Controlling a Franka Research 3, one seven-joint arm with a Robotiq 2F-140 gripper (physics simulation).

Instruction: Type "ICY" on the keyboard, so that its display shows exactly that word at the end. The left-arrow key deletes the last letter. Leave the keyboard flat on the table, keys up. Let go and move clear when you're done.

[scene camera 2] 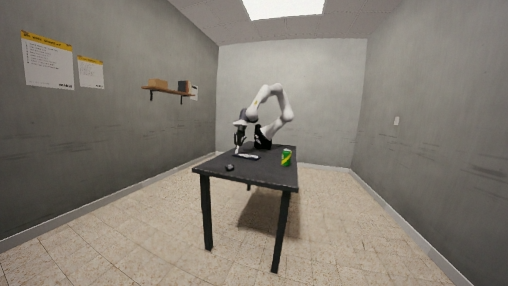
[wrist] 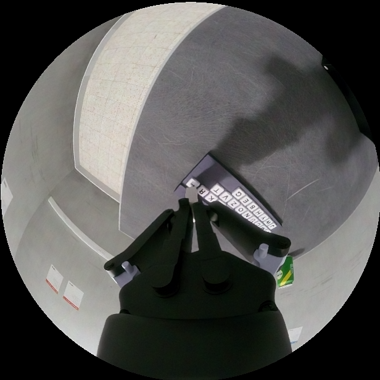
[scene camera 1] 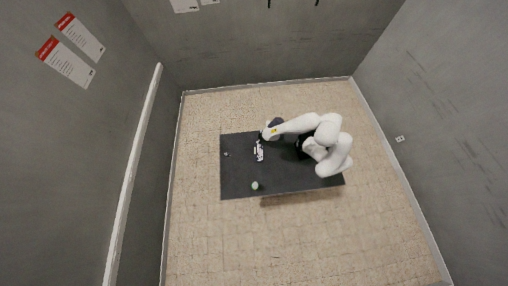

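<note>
The keyboard [scene camera 1: 259, 152] [scene camera 2: 247, 157] [wrist: 215, 172] lies flat on the table, keys up, with white letter keys. My gripper [scene camera 2: 237, 150] [wrist: 192, 194] is shut and empty, pointing down at the keyboard's end that has the left-arrow key. In the wrist view the left-arrow key [wrist: 192, 183] shows just beyond the fingertips, with the R key [wrist: 201, 192] beside them. I cannot tell whether the tips touch a key. The fingers hide part of the keyboard, and its display does not show in the wrist view. In scene camera 1 the display [scene camera 1: 255, 150] is too small to read.
A green and yellow can [scene camera 1: 255, 185] [scene camera 2: 286, 158] [wrist: 285, 272] stands on the dark table [scene camera 1: 235, 182] [scene camera 2: 270, 172] [wrist: 200, 85], off the keyboard's other end. A small dark object [scene camera 1: 226, 154] [scene camera 2: 229, 167] lies near the table's end.
</note>
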